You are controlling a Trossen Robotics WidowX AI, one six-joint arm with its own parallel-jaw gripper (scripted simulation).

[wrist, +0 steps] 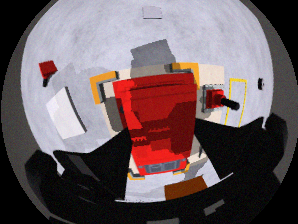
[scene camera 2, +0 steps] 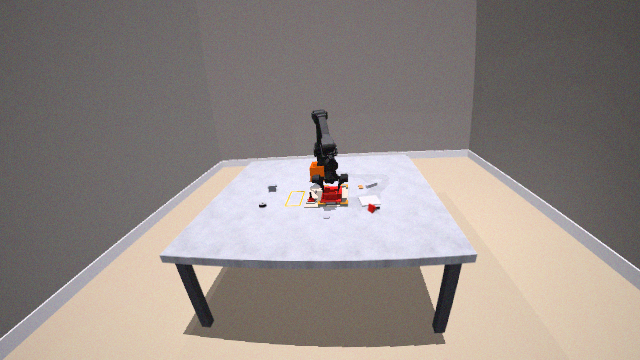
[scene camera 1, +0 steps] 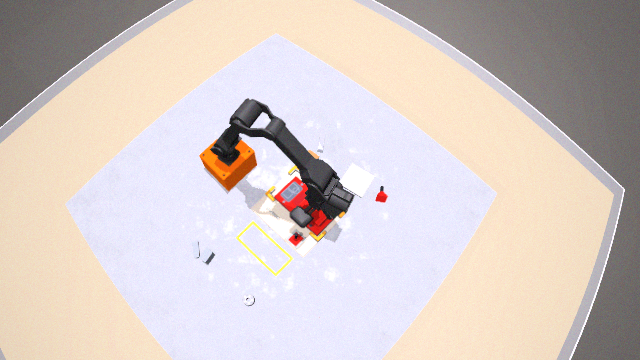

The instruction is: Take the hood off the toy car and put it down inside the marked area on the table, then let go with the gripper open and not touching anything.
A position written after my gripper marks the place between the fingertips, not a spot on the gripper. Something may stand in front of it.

Observation:
My gripper [scene camera 1: 315, 210] holds a red hood [wrist: 161, 118]. Further things: a red toy car [wrist: 119, 86].
My gripper is seen too in the wrist view [wrist: 161, 125].

